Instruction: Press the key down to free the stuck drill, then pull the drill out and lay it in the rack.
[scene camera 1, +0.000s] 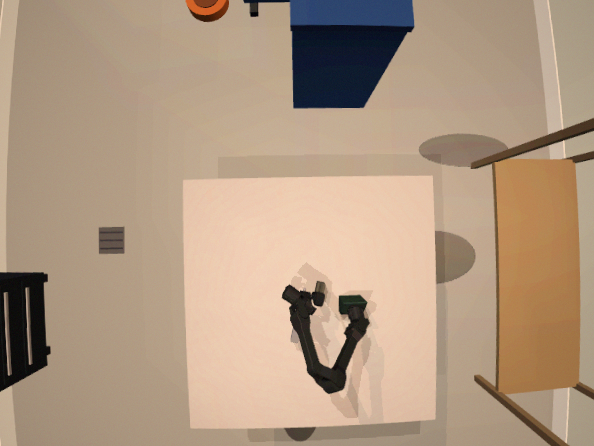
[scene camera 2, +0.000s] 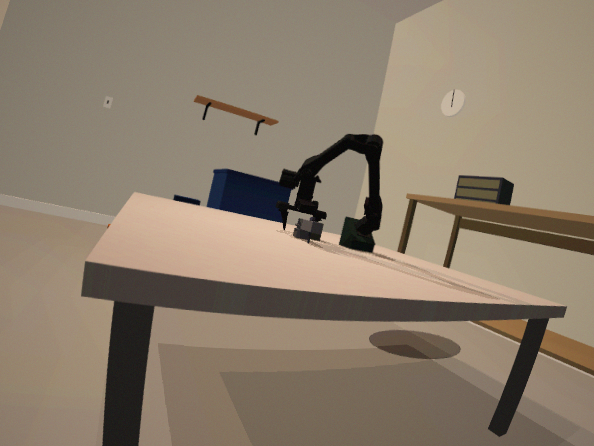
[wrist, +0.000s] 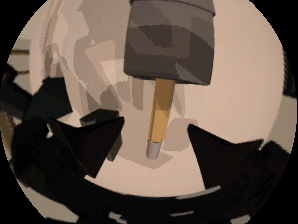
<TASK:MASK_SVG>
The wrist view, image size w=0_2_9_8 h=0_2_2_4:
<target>my gripper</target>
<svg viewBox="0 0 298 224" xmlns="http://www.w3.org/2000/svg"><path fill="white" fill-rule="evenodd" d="M9 143L15 176L33 192L63 204L78 217L76 222L45 217L51 224L117 224L117 218L109 217L110 212L126 217L128 224L231 224L234 218L246 214L251 218L262 208L281 180L290 157L289 151L274 140L266 144L262 139L234 144L190 123L189 140L204 188L221 185L221 189L204 196L161 201L124 196L85 180L85 175L96 179L122 131L124 116L81 128L47 117L45 123L40 116L32 116L15 125Z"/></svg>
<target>tan drill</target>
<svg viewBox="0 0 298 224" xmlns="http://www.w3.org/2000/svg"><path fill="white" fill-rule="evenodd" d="M160 77L156 77L156 85L154 85L152 115L150 115L148 143L146 143L146 159L150 160L157 159L158 151L160 151L162 141L165 139L170 112L172 112L174 87L176 87L174 80L160 79Z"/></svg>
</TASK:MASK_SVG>
